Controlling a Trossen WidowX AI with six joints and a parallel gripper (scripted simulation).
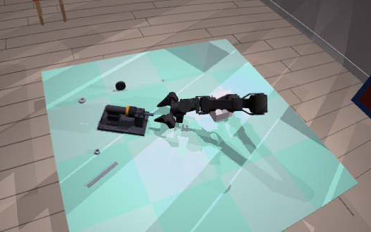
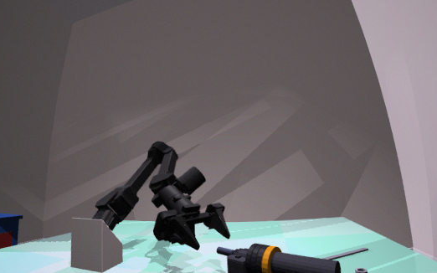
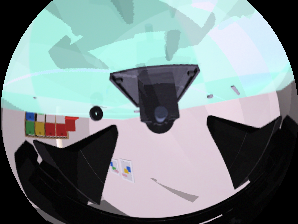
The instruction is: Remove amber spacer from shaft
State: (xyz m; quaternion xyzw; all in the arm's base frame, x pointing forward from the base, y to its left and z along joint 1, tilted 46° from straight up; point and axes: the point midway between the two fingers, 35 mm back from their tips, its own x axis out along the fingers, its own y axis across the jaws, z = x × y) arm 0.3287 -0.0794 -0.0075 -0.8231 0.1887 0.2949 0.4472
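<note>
Right now the shaft is 8 cm ahead of my gripper tip, 5 cm to the right of it and 1 cm below it. From my gripper tip the other things lie so: grey bar: 32 cm ahead, 14 cm to the left, 9 cm below; amber spacer: 11 cm ahead, 8 cm to the right, 1 cm below.
</note>
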